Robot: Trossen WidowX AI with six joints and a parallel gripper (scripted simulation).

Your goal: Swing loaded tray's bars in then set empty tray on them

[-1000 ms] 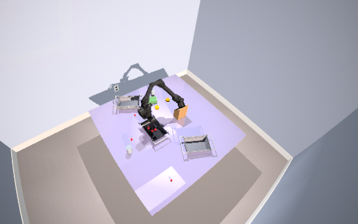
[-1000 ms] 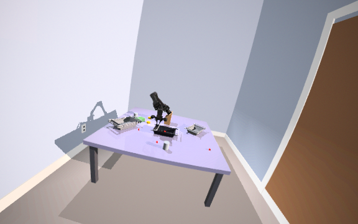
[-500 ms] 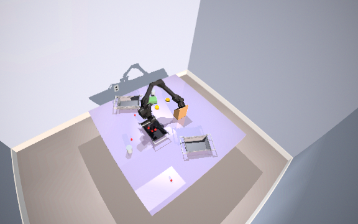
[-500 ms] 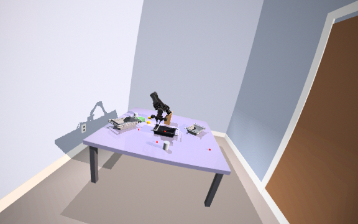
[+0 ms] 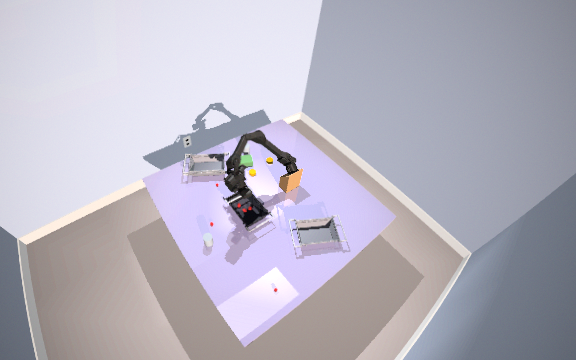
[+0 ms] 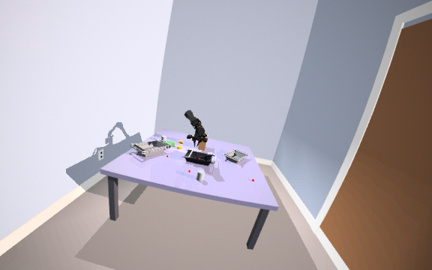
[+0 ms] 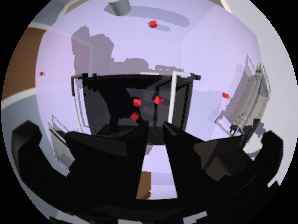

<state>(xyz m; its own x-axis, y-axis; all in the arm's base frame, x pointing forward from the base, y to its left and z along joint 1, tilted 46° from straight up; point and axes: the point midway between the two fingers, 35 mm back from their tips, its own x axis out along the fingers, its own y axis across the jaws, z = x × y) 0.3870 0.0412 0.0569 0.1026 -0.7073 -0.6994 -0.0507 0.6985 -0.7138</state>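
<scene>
Right now the grey tray is 30 cm behind my gripper tip, 41 cm to the left of it and 10 cm below it. The rest, counted from my gripper tip: green block 22 cm behind, 34 cm to the right, 12 cm below.
</scene>
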